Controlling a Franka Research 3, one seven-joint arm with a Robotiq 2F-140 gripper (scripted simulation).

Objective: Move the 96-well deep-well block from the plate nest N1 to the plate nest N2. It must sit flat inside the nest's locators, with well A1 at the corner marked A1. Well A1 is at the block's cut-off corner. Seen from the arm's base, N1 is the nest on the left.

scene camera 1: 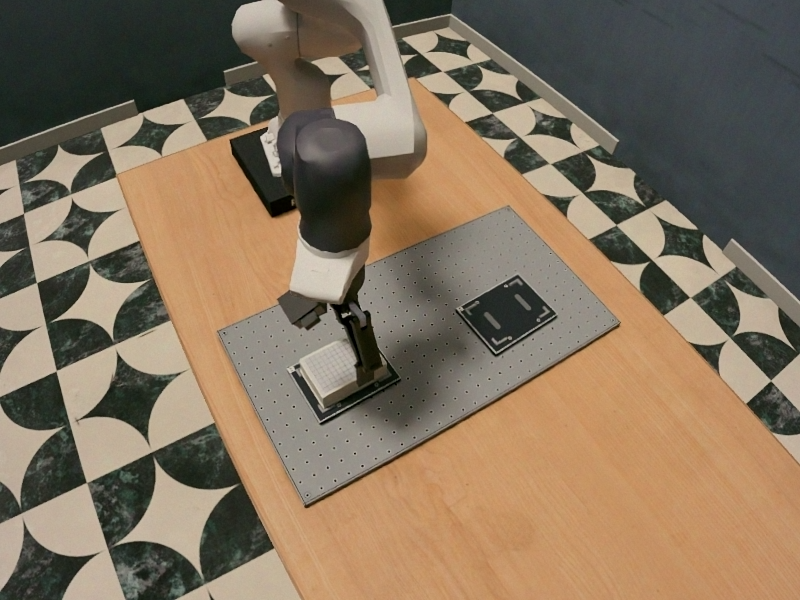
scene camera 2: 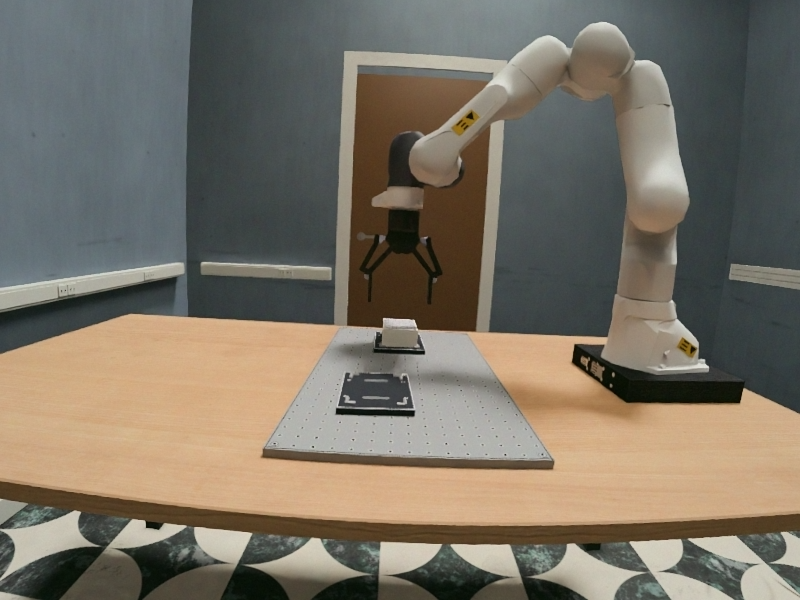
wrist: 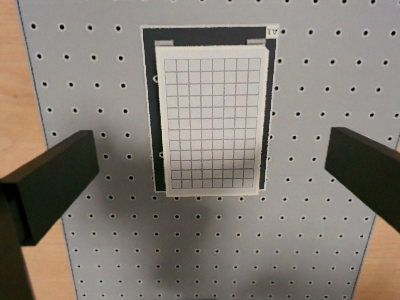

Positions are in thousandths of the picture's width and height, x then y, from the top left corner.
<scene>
In view: my gripper (scene camera 1: 427, 578), a white 96-well deep-well block (scene camera 1: 412, 621), a plate nest (scene camera 1: 644, 534) and a plate nest (scene camera 1: 379, 644).
The white 96-well deep-well block is seen too in scene camera 2 (scene camera 2: 497, 554) and in the wrist view (wrist: 531, 328). My gripper also shows in scene camera 2 (scene camera 2: 499, 504) and in the wrist view (wrist: 531, 502).
</scene>
